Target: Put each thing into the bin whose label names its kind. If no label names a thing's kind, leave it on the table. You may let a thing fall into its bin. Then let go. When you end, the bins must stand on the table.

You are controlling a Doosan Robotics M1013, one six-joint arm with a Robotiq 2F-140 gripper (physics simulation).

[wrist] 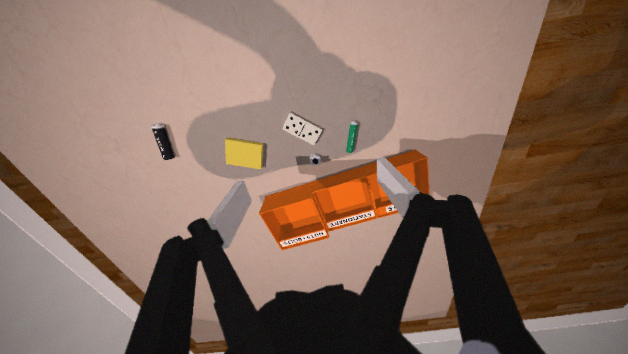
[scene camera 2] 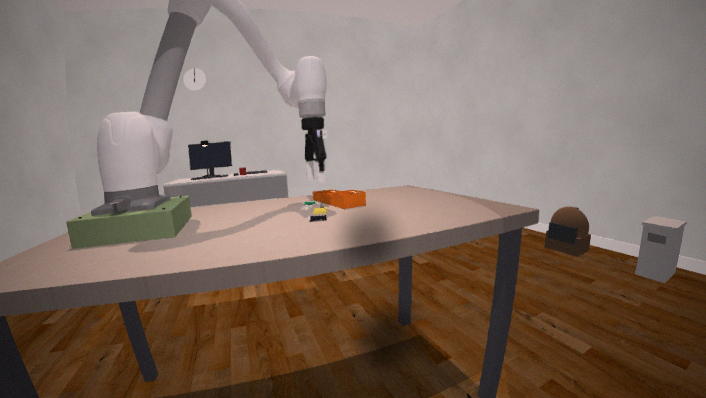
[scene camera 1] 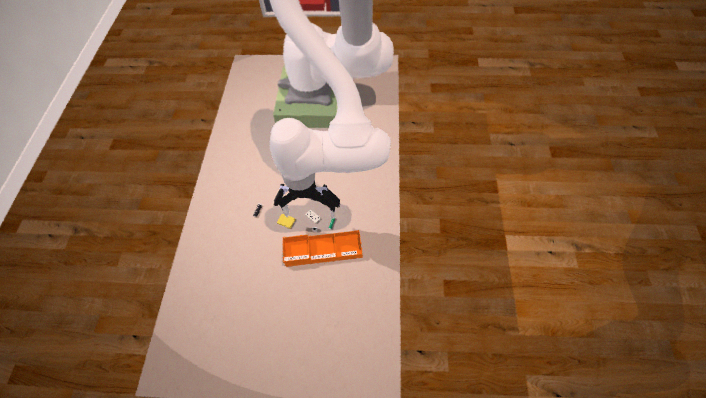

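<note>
An orange row of three joined bins stands on the table. In the wrist view, the left label reads NUTS+BOLTS and the middle one STATIONERY, both blurred; a finger partly covers the right one. Beside the row lie a black battery, a yellow pad, a white domino, a green battery and a small metal nut. My gripper is wide open and empty, above the table.
The arm's green base block stands at the far end of the table. The arm's shadow falls over the pad, domino and green battery. The bin row stands close to the nut and green battery.
</note>
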